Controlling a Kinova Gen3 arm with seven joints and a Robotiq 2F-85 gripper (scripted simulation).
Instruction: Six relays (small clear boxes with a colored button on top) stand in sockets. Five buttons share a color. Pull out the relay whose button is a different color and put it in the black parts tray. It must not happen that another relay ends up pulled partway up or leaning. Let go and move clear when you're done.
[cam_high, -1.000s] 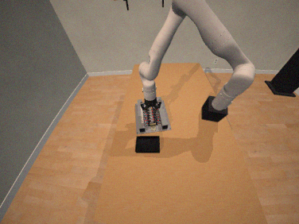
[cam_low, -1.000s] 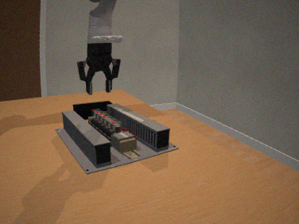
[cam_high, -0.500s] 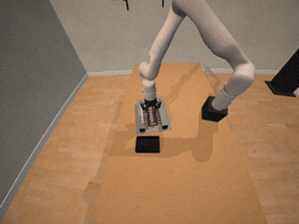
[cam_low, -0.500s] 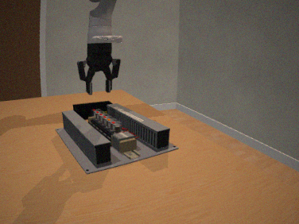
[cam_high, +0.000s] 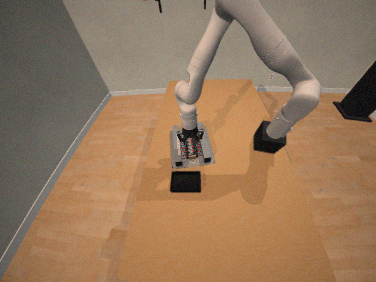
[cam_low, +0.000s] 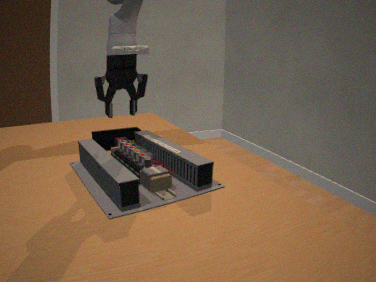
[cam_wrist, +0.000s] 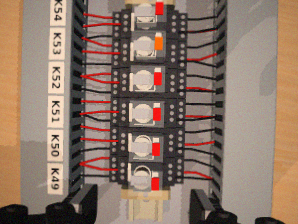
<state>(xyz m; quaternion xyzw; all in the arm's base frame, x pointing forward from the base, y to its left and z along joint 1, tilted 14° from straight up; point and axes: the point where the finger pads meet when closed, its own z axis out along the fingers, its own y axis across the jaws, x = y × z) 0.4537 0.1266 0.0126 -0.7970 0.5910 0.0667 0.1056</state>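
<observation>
Right now the relay is 100 mm to the right of my hand, 90 mm below it and 40 mm ahead of it. The rest, counted from my hand: black parts tray (180 mm to the left, 120 mm below).
</observation>
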